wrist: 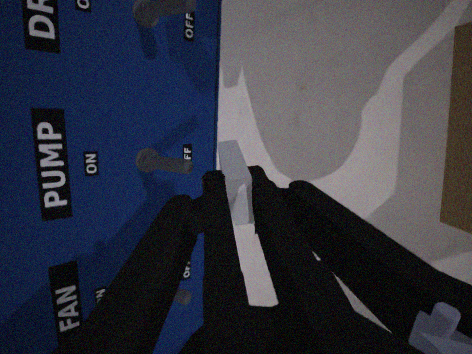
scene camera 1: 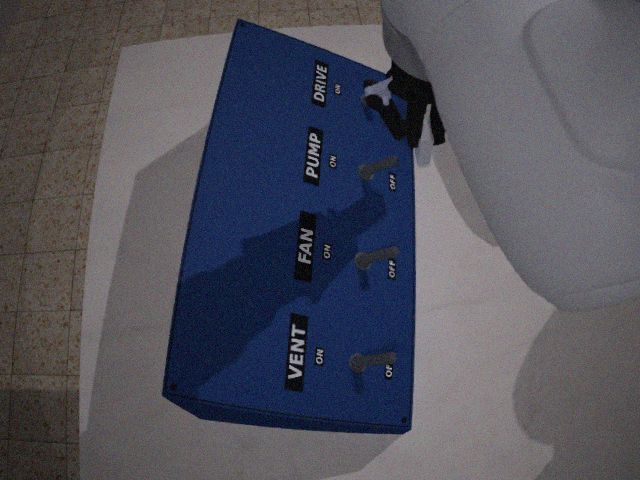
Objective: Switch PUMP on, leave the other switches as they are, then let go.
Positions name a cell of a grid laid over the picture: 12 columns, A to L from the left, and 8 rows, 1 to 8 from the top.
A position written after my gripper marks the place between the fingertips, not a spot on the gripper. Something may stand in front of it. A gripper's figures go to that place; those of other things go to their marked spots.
Labels:
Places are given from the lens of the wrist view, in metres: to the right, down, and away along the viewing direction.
my gripper (wrist: F4): -0.01, -0.01, 0.21
blue switch panel (wrist: C3): -0.11, -0.06, 0.20

